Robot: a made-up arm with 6 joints. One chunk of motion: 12 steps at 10 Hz.
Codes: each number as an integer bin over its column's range. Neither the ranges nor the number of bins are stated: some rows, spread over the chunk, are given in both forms.
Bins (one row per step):
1: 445 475 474 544 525 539
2: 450 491 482 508 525 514
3: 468 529 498 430 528 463
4: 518 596 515 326 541 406
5: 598 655 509 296 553 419
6: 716 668 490 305 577 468
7: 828 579 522 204 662 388
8: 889 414 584 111 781 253
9: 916 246 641 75 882 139
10: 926 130 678 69 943 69
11: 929 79 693 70 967 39
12: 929 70 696 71 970 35
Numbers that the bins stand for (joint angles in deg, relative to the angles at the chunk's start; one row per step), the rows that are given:
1: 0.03 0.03 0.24 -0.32 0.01 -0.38
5: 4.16 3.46 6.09 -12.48 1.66 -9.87
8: 12.03 -1.13 18.63 -21.56 15.13 -22.99
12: 13.11 -7.67 37.35 -23.52 26.29 -40.23
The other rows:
2: 0.16 0.34 1.57 -2.08 0.01 -2.35
3: 0.65 1.06 4.25 -5.91 0.18 -6.39
4: 2.00 2.34 7.09 -11.01 0.95 -10.89
6: 7.35 3.70 2.91 -12.04 3.08 -5.99
7: 10.38 2.01 8.26 -16.99 8.10 -12.32
9: 12.76 -4.32 28.15 -23.32 21.09 -32.01
10: 13.03 -6.53 34.34 -23.62 24.69 -37.54
11: 13.11 -7.50 36.85 -23.57 26.11 -39.92

